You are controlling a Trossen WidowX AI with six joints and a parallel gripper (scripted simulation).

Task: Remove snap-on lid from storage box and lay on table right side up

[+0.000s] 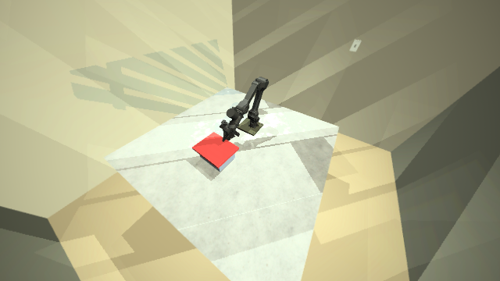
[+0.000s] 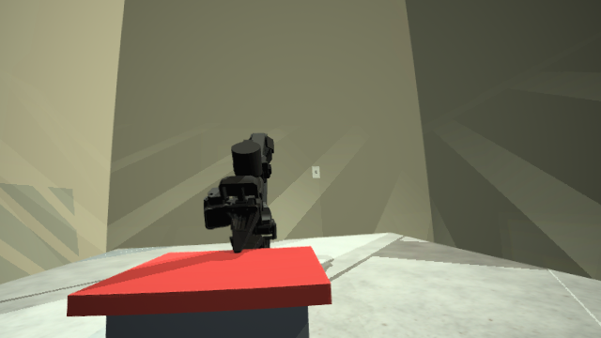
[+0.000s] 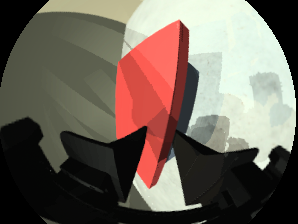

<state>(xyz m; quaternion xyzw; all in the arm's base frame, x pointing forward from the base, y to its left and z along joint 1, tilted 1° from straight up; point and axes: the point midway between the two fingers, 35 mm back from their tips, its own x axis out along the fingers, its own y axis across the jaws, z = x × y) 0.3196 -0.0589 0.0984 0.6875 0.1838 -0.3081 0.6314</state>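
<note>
My gripper tip is now 70 mm short of the red lid, 20 mm to the left of it and 10 mm below it. Round my gripper tip: storage box (70 mm ahead, 20 mm to the right, 40 mm below).
</note>
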